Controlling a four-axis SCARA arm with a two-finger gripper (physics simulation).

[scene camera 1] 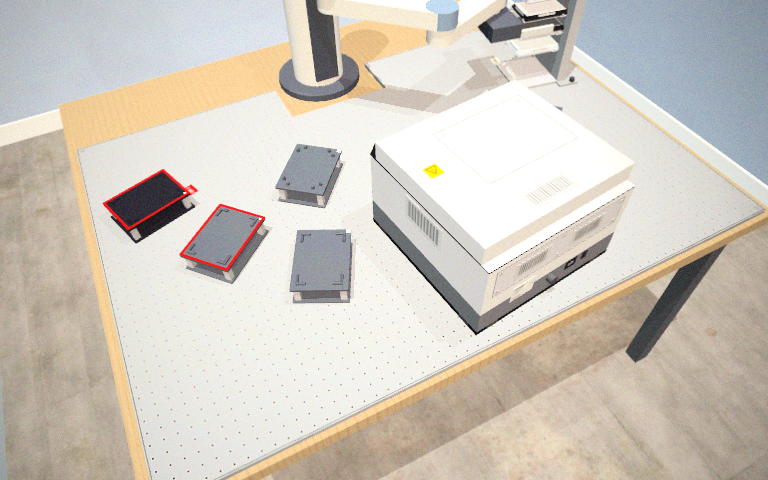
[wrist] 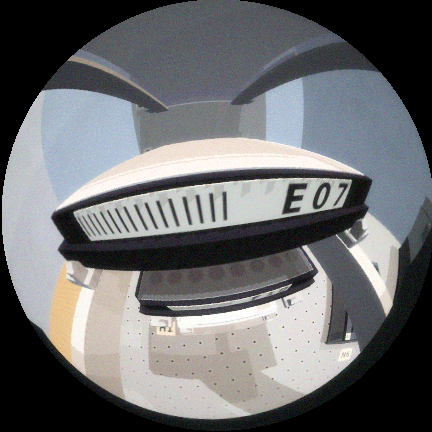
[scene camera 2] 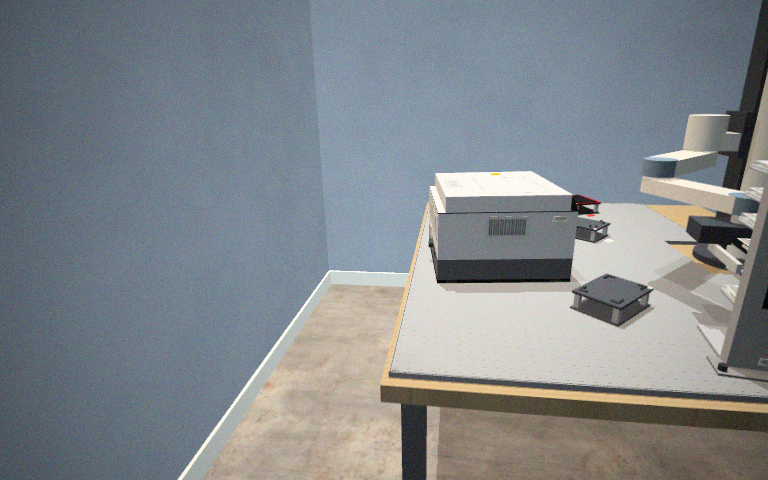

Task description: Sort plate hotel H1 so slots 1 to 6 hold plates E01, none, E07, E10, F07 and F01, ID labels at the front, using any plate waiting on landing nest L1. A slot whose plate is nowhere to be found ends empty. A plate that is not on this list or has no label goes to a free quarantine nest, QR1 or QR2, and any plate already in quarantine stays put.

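Places are measured from the arm's base along level axes (x ahead, y left, z up), in millimetres.
Pixels of known places: gripper, fingertip midpoint: (scene camera 1: 543, 18); arm's base at its link origin: (scene camera 1: 319, 77).
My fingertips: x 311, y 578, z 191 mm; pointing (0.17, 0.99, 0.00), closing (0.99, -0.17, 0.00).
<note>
Ahead of a thing's pixels: the offset from my fingertips to its top centre. "pt": to the spot under its first point.
Plate hotel H1 @(pt dx +78, dy +47, dz -56 mm) (scene camera 1: 569, 45) (scene camera 2: 750, 316) stands at the right end of the bench. In the wrist view lidded plate E07 @(dx -4, dy -18, dz +41 mm) (wrist: 215, 210), label to the front, rests on brackets in the upper part. Below it is a dark well plate @(dx -3, dy -18, dz -4 mm) (wrist: 220, 289), partly covered by E07, its front label too foreshortened to read. My gripper (wrist: 227, 265) is shut on this lower plate, close under E07; its fingertips are hidden behind E07. The H1 tag @(dx -110, dy -57, dz -178 mm) (wrist: 166, 328) shows beneath. One red-rimmed nest @(dx +242, dy -1034, dz -122 mm) (scene camera 1: 223, 237) has a grey top; the other @(dx +41, dy -1163, dz -124 mm) (scene camera 1: 148, 200) looks black on top. Slot numbers cannot be read.
A large white instrument @(dx +483, dy -491, dz +77 mm) (scene camera 1: 504, 147) (scene camera 2: 504, 226) stands between the nests and the hotel. Two grey nests @(pt dx +133, dy -781, dz -128 mm) (scene camera 1: 310, 169) @(pt dx +409, dy -867, dz -128 mm) (scene camera 1: 321, 260) stand left of it; another nest @(dx +213, dy -178, dz -122 mm) (scene camera 2: 611, 294) stands near the hotel. The arm column (scene camera 1: 300, 45) rises at the back. An N6 tag (wrist: 345, 354) lies beside the hotel.
</note>
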